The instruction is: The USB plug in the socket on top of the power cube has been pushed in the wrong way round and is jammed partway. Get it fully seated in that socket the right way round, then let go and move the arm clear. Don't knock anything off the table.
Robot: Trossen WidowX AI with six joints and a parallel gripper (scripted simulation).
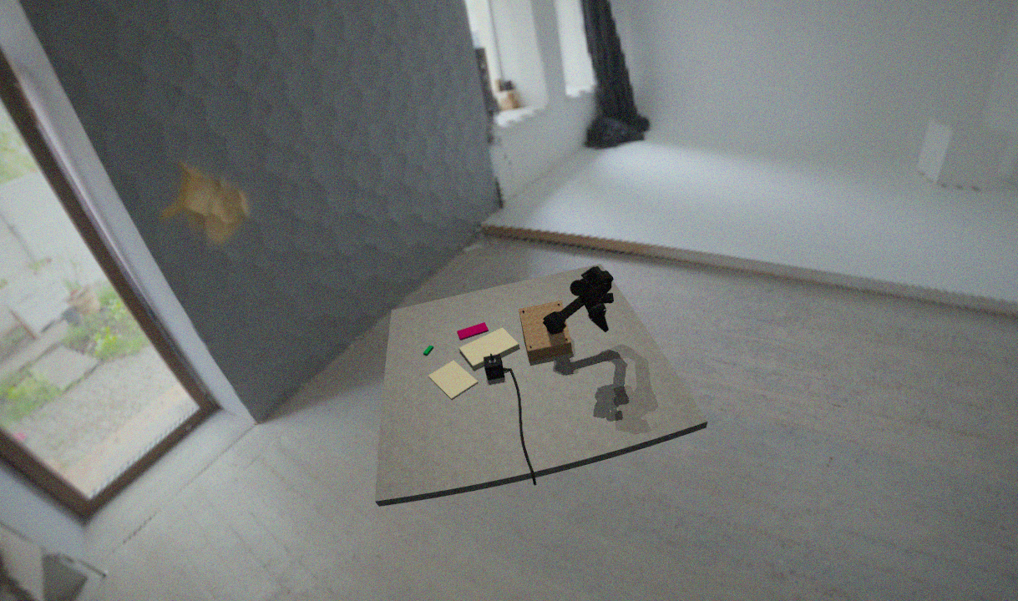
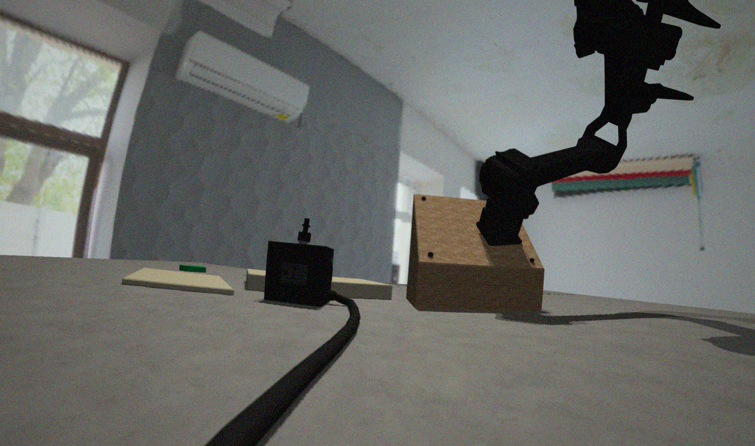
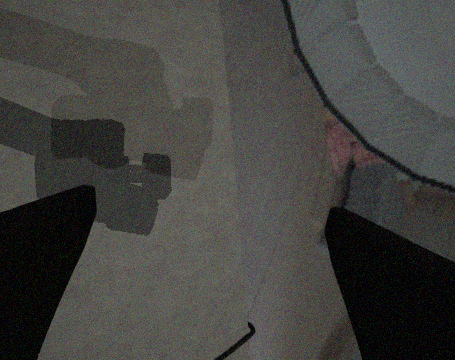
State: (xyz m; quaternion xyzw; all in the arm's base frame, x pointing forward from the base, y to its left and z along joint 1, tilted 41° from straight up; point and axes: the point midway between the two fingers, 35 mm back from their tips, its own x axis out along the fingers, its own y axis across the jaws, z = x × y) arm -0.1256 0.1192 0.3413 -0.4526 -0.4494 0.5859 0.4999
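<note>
The USB plug is 420 mm ahead of my gripper tip, 290 mm to the right of it and 210 mm below it. Round my gripper tip: green block (710 mm ahead, 580 mm to the right, 290 mm below); pink object (460 mm ahead, 640 mm to the right, 290 mm below).
</note>
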